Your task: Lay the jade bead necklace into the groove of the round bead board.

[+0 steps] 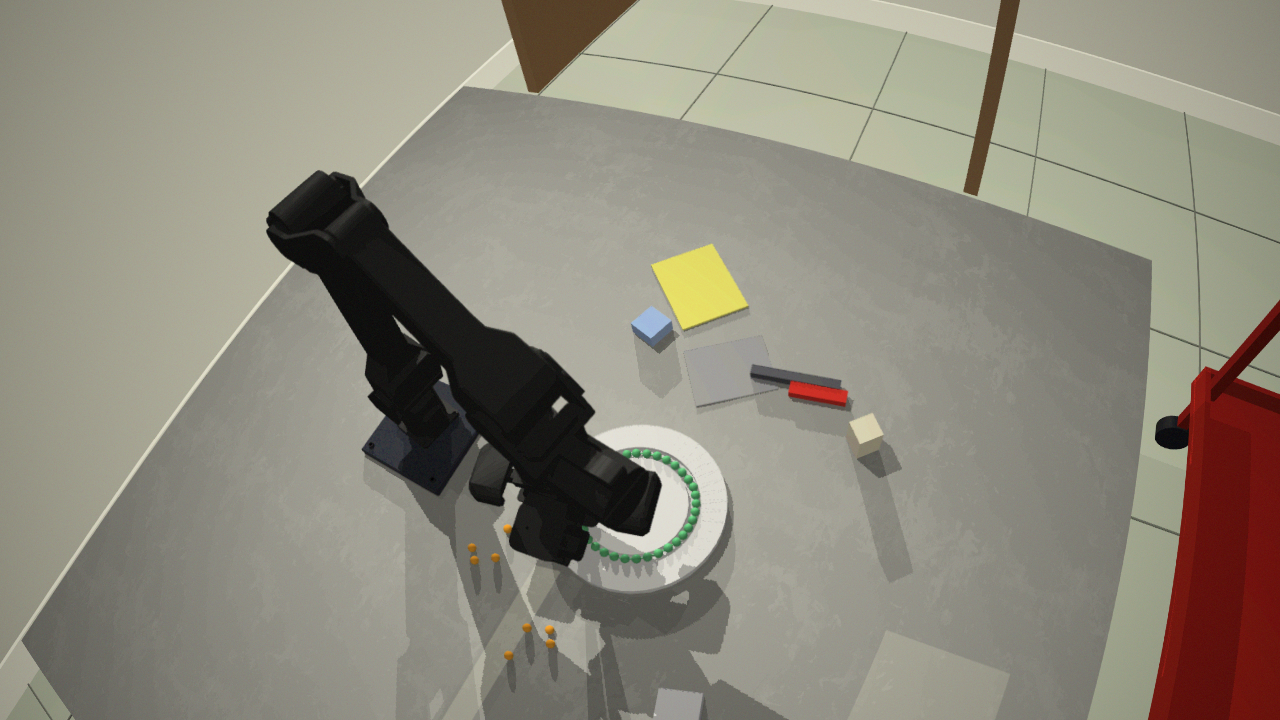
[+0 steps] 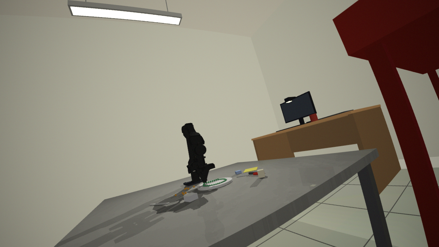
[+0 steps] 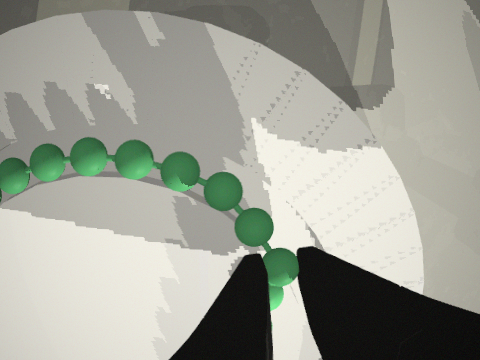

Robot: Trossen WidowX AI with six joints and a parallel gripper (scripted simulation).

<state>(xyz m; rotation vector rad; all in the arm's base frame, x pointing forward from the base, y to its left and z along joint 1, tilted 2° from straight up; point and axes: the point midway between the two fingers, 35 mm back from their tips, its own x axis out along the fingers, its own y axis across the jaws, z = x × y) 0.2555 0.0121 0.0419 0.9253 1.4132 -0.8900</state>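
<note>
The inner disc lies 5 cm to the left of my gripper tip, 3 cm ahead of it and 1 cm below it. The rest, counted from my gripper tip: blue cube: 25 cm to the left, 10 cm behind, 1 cm below; then grey sheet: 25 cm to the left, 2 cm below, 2 cm ahead; then bead board: 5 cm to the left, 3 cm ahead, 2 cm below.
</note>
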